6 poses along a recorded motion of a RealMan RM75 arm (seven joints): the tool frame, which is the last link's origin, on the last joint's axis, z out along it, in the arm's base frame.
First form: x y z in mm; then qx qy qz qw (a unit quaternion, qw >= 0).
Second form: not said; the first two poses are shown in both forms.
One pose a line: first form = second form
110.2 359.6 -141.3 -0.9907 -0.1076 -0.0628 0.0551 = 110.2 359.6 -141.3 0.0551 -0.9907 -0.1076 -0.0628
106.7 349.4 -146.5 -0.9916 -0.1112 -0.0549 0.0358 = 106.7 349.4 -146.5 0.0358 -0.9916 -0.1112 -0.0549
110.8 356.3 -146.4 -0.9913 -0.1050 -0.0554 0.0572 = 110.8 356.3 -146.4 0.0572 -0.9913 -0.1050 -0.0554
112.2 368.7 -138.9 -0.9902 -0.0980 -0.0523 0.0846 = 112.2 368.7 -138.9 0.0846 -0.9902 -0.0980 -0.0523
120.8 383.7 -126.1 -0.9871 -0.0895 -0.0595 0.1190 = 120.8 383.7 -126.1 0.1190 -0.9871 -0.0895 -0.0595
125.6 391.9 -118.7 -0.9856 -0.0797 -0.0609 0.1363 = 125.6 391.9 -118.7 0.1363 -0.9856 -0.0797 -0.0609
